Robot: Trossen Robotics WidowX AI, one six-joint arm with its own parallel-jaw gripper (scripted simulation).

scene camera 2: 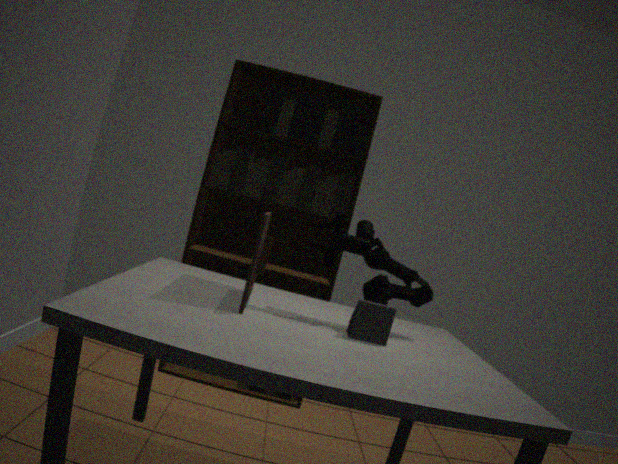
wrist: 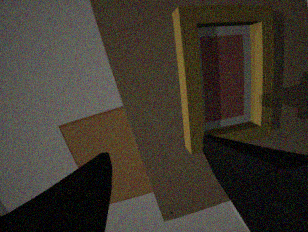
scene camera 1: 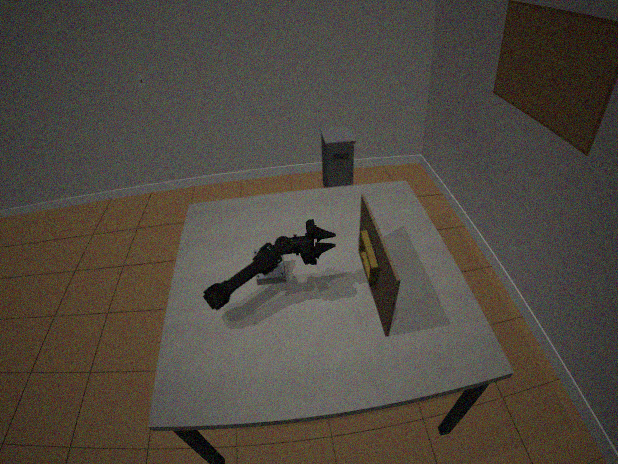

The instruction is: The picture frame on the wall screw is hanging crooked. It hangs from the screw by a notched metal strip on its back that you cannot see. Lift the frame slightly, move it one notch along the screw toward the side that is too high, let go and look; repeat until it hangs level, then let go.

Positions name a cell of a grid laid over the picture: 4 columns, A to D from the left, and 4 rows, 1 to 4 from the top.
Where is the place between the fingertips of the gripper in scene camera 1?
C3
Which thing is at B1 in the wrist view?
A brown wall panel.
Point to a picture frame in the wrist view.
C2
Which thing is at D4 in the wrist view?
The gripper.
